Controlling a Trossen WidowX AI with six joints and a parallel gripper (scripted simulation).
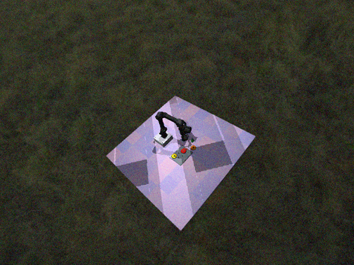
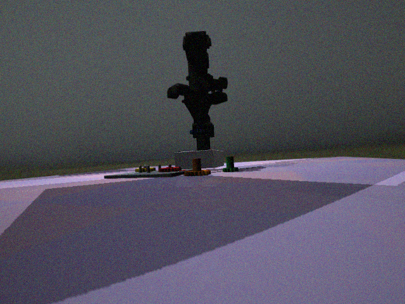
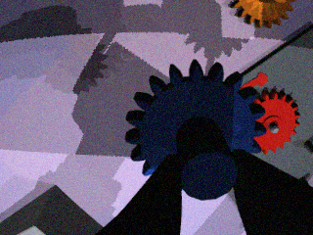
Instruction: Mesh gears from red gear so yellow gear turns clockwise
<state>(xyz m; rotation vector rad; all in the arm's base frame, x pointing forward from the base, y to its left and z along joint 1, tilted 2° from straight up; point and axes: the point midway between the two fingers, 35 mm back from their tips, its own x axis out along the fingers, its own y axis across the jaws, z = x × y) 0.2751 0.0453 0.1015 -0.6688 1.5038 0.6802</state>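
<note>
The grey board lies 3 cm ahead of my gripper tip, 14 cm to the right of it and 14 cm below it. From my gripper tip the other things lie so: green gear (4 cm ahead, 8 cm to the left, 13 cm below); then red gear (3 cm ahead, 9 cm to the right, 13 cm below); then blue gear (1 cm below).
</note>
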